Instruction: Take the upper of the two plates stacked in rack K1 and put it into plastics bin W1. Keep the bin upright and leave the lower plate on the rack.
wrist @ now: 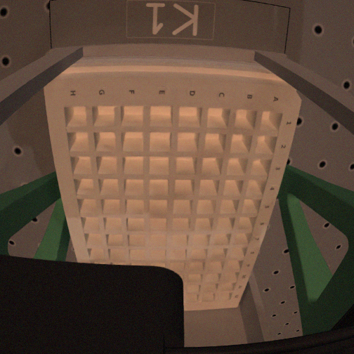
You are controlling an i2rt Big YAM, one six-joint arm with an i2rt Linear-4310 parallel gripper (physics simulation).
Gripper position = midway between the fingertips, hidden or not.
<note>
I see my gripper (177, 176) and a plate (178, 165).
</note>
